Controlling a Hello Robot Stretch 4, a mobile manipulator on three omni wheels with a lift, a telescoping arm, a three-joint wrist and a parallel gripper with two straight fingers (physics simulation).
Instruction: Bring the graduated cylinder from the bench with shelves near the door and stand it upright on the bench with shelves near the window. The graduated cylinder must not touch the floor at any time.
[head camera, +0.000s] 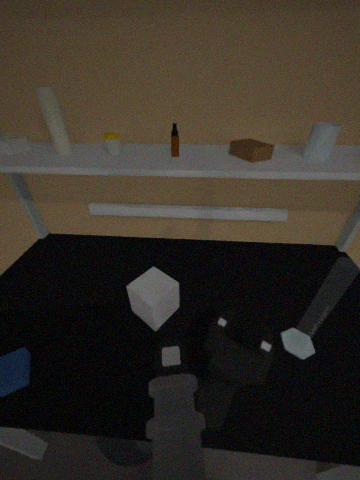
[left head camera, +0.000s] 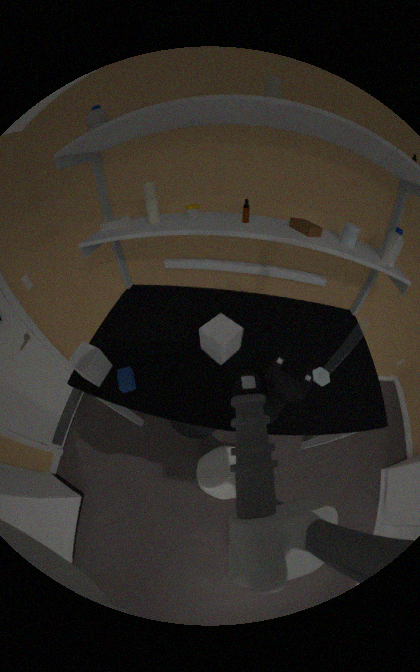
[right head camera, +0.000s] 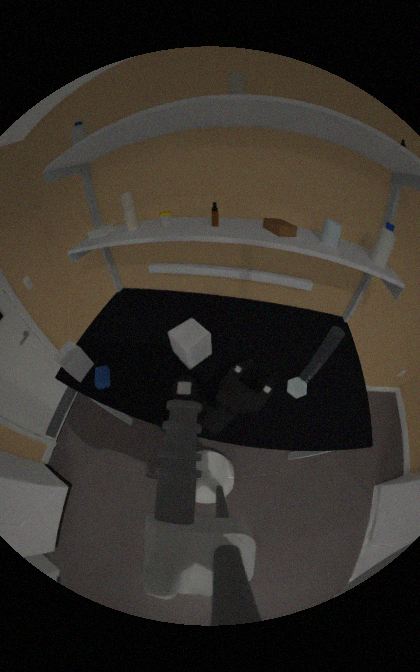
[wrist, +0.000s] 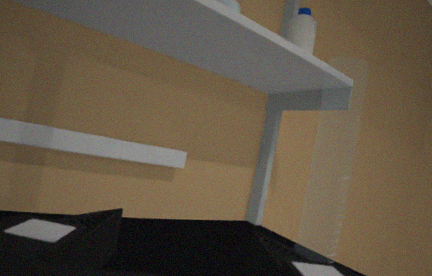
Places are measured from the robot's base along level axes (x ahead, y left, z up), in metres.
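Where they show: gripper, fingertip midpoint: (head camera: 251, 316) (wrist: 185, 240).
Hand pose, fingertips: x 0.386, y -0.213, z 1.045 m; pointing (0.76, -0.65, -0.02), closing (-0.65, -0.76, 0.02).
Things, the pixels of their top centre, and the offset from my fingertips. Level surfaces: height alone.
- graduated cylinder, middle of its top: (wrist: 347, 64) (head camera: 349, 263) 0.177 m up, 0.008 m back, 0.176 m right
- black-topped bench with shelves, its level: 0.158 m down
- white box, middle of its top: (head camera: 152, 284) 0.028 m down, 0.163 m ahead, 0.255 m left
- blue box, middle of its top: (head camera: 10, 367) 0.118 m down, 0.000 m ahead, 0.640 m left
- shelf, its level: 0.299 m up
The graduated cylinder (head camera: 327, 295) (left head camera: 345, 349) (right head camera: 322, 354) (wrist: 334, 160) is a tall see-through tube with a pale hexagonal base. It stands upright at the right side of the black-topped bench with shelves (head camera: 100, 265) (left head camera: 165, 310) (right head camera: 145, 315). In the wrist view its tube shows at the right, with faint marks; its base is hidden there. My gripper (head camera: 244, 334) (left head camera: 294, 369) (right head camera: 252, 379) (wrist: 185, 240) is open and empty, over the bench to the left of the cylinder and apart from it. The window bench cannot be made out.
A white box (head camera: 154, 298) (left head camera: 221, 339) (right head camera: 190, 343) is left of the gripper. A blue box (head camera: 14, 372) (left head camera: 126, 379) (right head camera: 102, 377) and another pale box (left head camera: 91, 363) (right head camera: 74, 361) lie farther left. A shelf (head camera: 200, 167) holding bottles runs above the bench. A door (left head camera: 25, 370) is at left.
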